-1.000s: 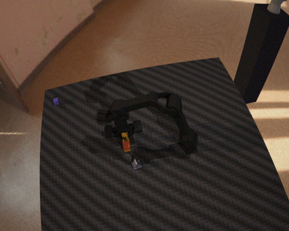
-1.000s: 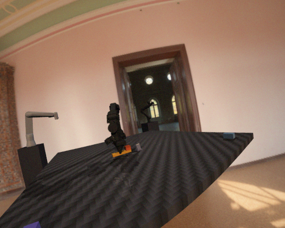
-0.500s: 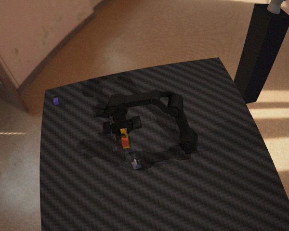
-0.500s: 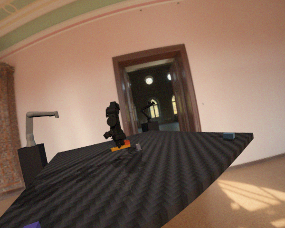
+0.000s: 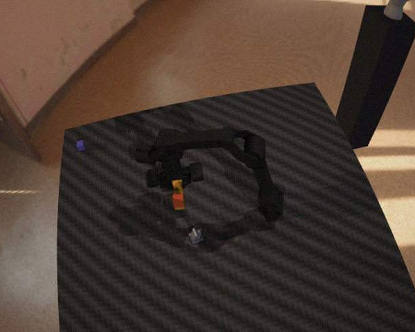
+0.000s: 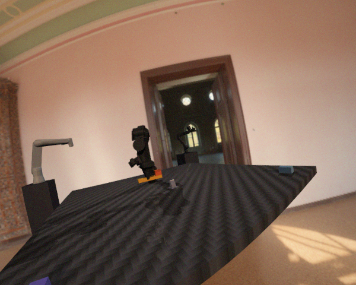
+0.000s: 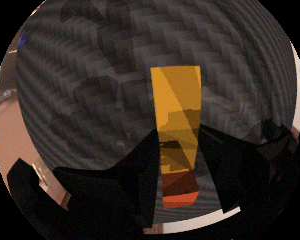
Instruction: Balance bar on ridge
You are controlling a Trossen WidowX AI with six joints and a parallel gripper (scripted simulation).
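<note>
Right now my gripper tip is 4 cm to the right of the bar and 1 cm below it. Round my gripper tip: small purple cube (42 cm ahead, 38 cm to the right, 8 cm below); then blue-grey block (42 cm ahead, 62 cm to the left, 8 cm below); then ridge (3 cm behind, 15 cm to the left, 5 cm below).
</note>
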